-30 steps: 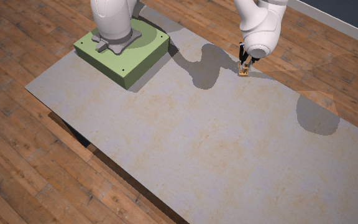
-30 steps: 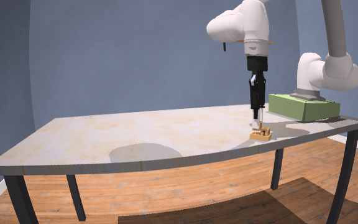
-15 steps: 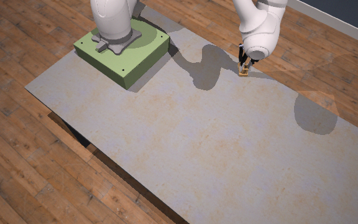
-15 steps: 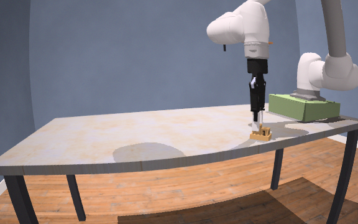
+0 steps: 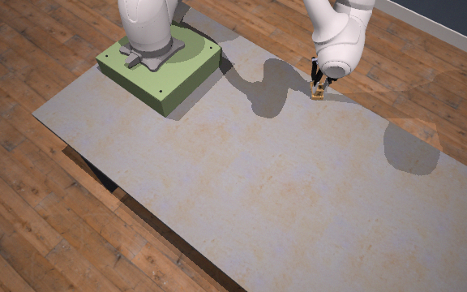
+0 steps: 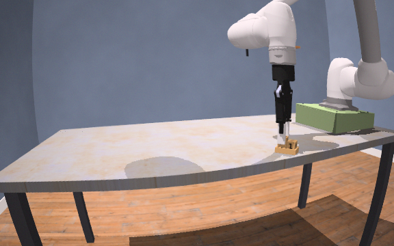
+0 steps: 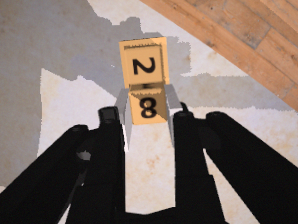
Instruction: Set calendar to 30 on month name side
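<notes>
Now: the wooden cube 30 mm below my hand. From my hand the other things lie so: wooden calendar tray 10 mm behind, 10 mm to the left, 50 mm below.
</notes>
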